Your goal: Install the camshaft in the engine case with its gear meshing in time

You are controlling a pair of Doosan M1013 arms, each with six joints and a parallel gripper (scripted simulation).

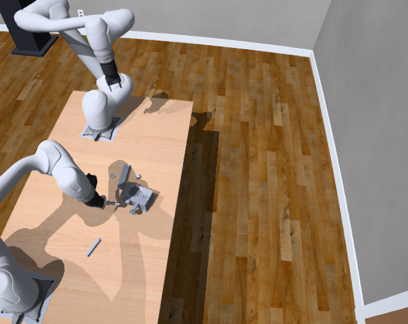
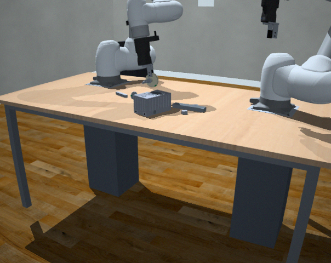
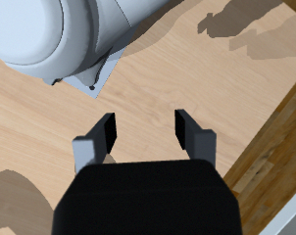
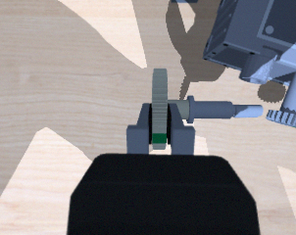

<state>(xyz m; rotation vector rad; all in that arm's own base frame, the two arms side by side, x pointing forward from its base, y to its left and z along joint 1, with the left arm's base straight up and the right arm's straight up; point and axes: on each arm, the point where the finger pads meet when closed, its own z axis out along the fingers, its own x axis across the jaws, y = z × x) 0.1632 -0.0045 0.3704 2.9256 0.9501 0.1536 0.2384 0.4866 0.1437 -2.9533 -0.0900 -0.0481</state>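
Observation:
Right now my right hand is 150 mm short of the small crank gear and 80 mm above it. Also, from my right hand: small block 250 mm to the left, 140 mm below, 100 mm ahead; then long grey bar 230 mm to the left, 130 mm below, 30 mm ahead; then small holed plate 230 mm to the left, 140 mm below, 40 mm behind.

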